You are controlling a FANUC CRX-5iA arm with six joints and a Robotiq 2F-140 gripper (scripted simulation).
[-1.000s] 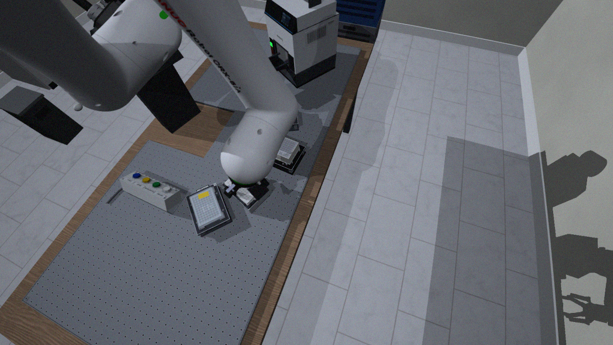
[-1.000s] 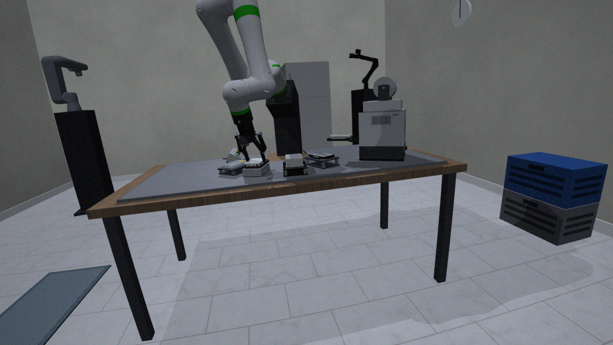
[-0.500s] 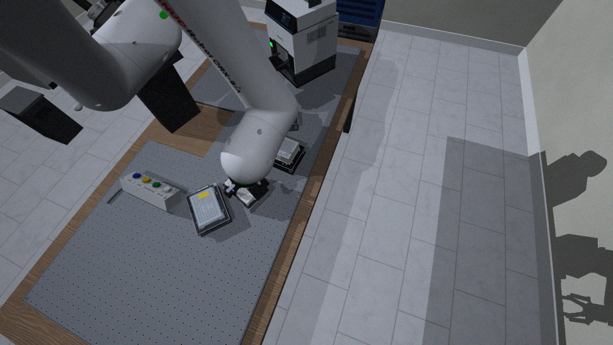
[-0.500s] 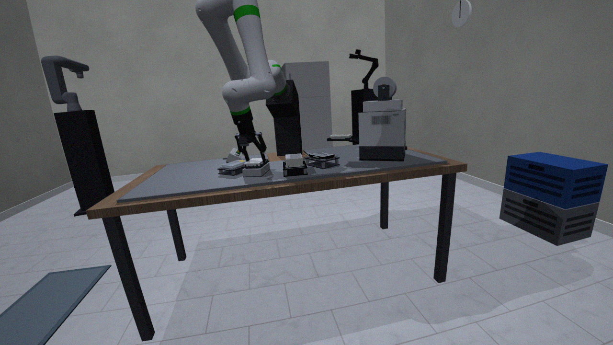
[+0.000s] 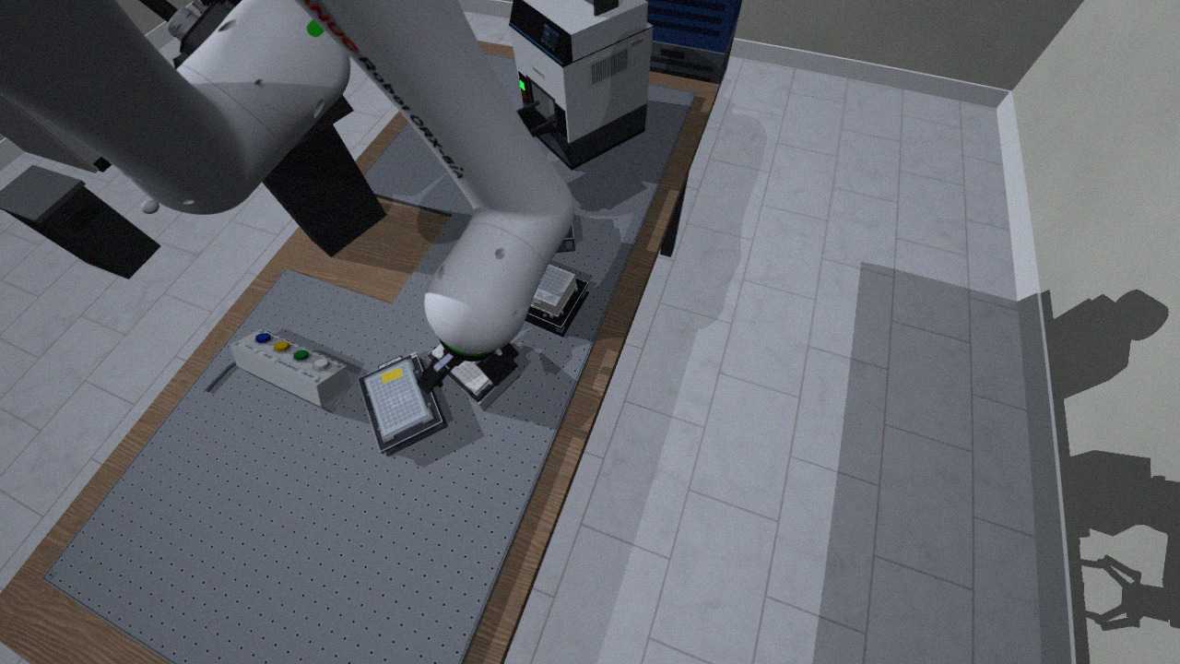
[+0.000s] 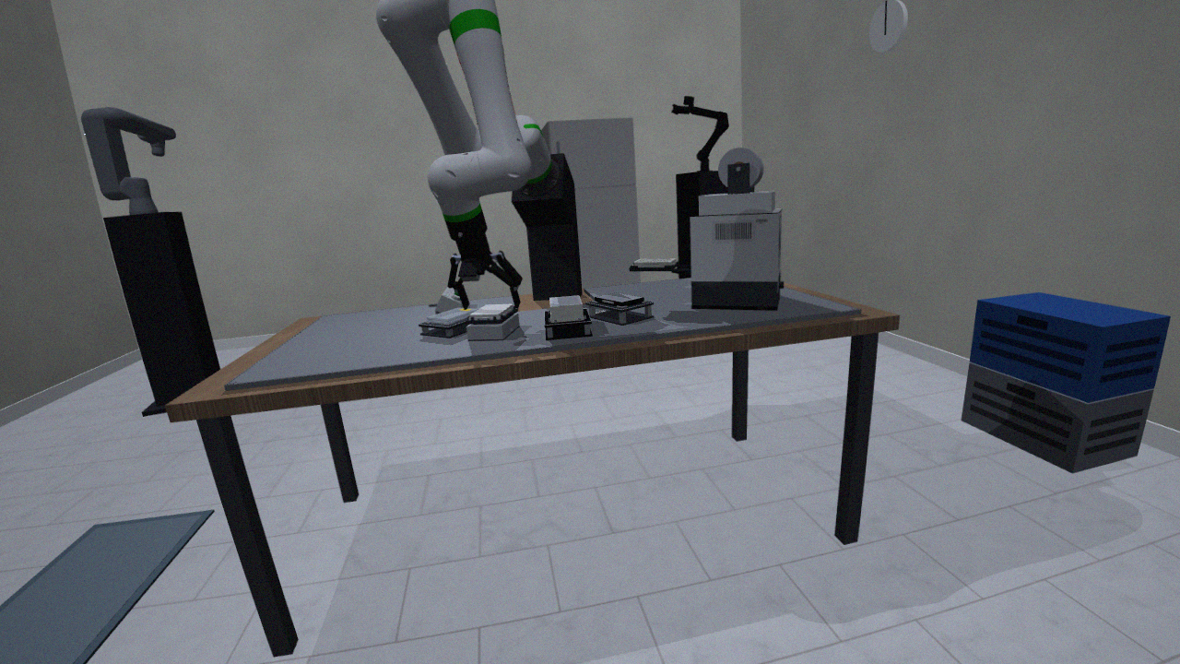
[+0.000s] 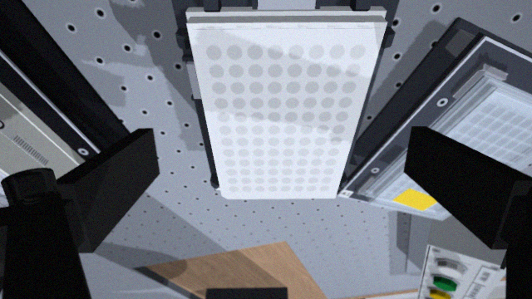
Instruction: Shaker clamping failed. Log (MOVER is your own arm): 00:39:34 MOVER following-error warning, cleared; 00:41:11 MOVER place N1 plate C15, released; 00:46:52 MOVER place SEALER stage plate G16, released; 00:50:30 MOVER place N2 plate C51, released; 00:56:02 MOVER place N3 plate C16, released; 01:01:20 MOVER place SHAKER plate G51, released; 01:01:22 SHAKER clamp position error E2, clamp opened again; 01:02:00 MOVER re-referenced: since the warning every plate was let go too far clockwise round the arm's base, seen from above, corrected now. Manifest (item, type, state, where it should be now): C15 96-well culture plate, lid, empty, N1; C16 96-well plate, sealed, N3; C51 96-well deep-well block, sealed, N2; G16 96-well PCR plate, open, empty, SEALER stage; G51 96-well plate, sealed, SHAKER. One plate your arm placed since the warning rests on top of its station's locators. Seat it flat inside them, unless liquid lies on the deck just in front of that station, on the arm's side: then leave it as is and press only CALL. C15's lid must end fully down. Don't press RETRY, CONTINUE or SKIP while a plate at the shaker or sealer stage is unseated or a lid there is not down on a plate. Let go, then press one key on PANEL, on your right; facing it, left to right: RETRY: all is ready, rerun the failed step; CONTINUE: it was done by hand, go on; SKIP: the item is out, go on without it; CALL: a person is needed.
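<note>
Now: the shaker 50 mm below my hand and 20 mm ahead of it.
</note>
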